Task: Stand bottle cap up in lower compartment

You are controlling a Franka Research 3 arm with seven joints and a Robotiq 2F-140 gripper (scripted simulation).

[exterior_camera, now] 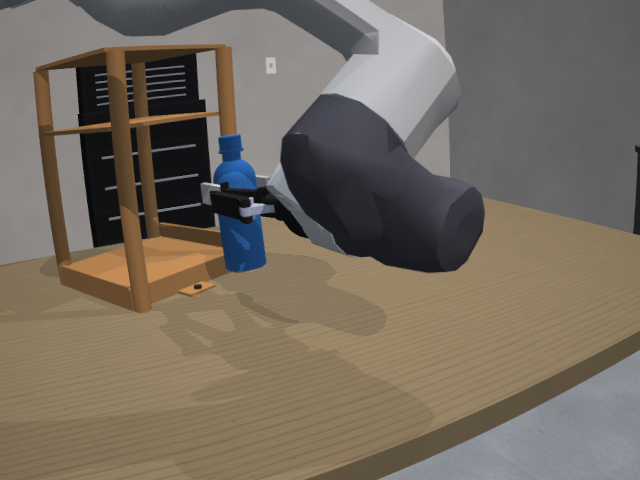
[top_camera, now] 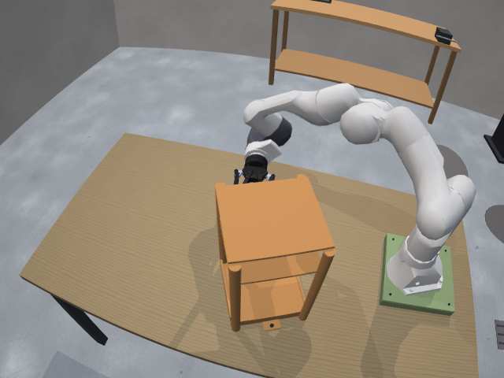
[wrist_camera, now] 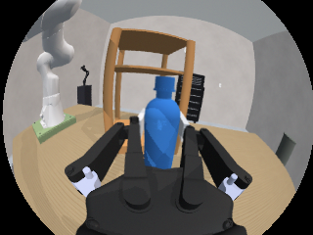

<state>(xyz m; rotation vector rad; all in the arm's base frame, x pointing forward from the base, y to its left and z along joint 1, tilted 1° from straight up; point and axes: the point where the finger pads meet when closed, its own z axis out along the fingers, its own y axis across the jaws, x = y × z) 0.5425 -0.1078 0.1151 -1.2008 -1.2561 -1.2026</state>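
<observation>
The blue bottle lies 10 mm above my hand. The rest, counted from my hand: shelving unit: 70 mm behind, 200 mm to the left, 30 mm above.
</observation>
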